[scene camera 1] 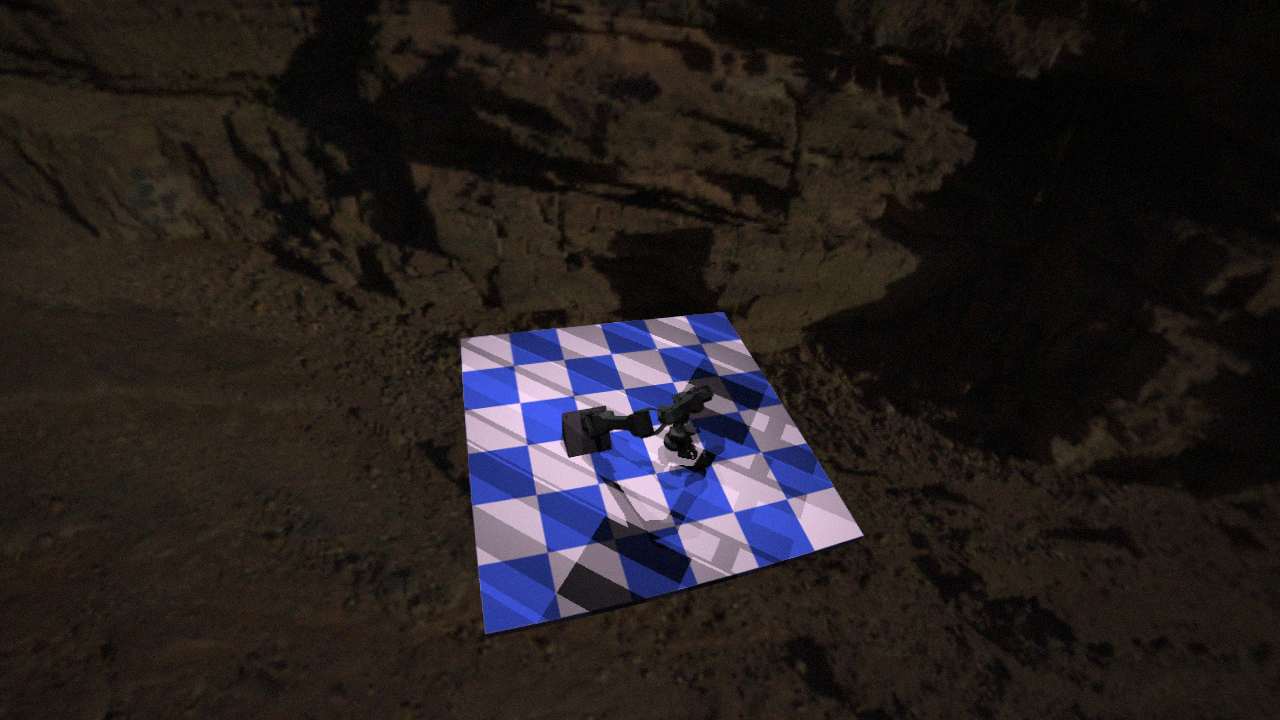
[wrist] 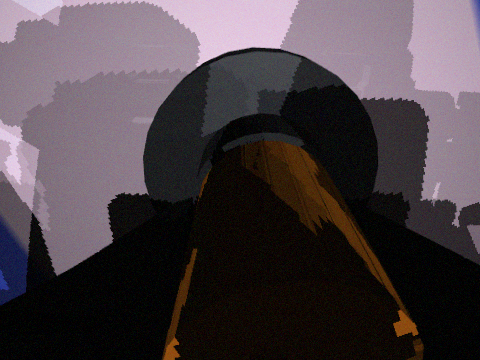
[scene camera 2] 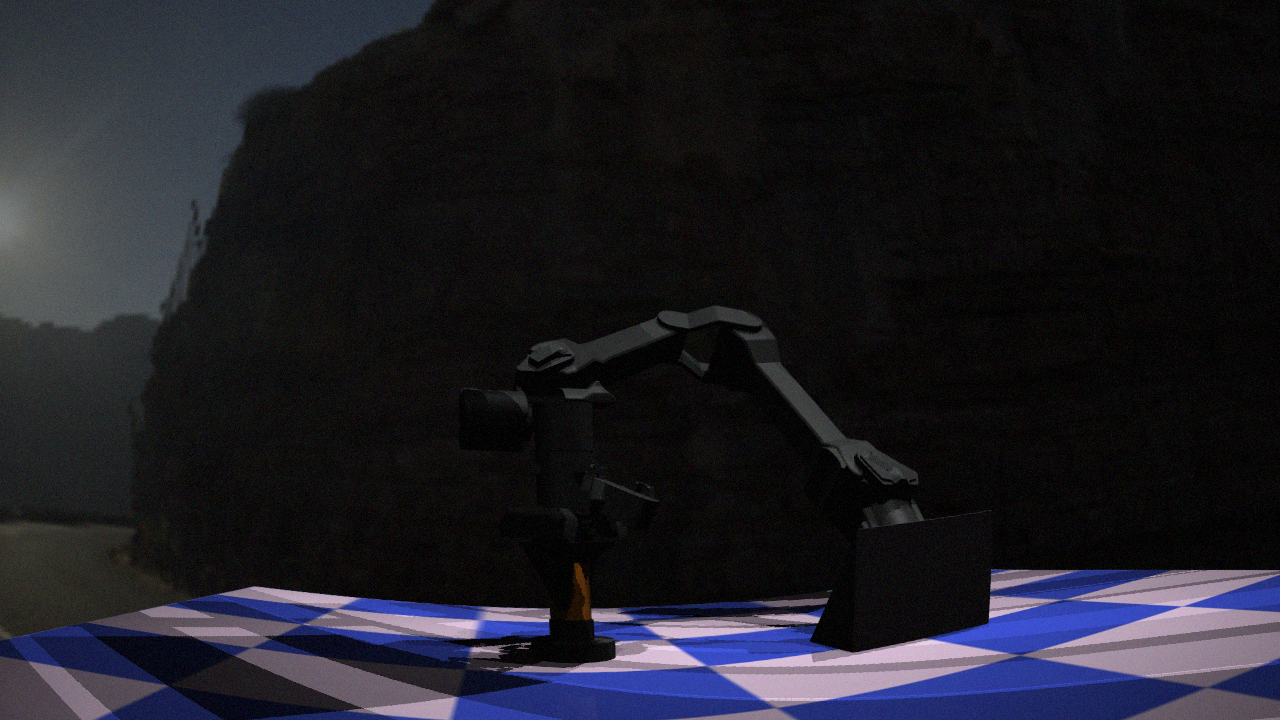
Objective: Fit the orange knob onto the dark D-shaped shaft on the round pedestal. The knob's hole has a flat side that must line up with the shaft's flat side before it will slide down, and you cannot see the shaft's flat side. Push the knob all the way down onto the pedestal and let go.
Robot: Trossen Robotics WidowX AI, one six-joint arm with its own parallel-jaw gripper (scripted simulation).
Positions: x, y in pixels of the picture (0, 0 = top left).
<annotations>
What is my gripper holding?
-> An orange knob.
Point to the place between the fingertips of my gripper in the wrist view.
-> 270, 219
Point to a round dark pedestal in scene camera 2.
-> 574, 641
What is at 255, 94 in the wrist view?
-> A round dark pedestal.
</annotations>
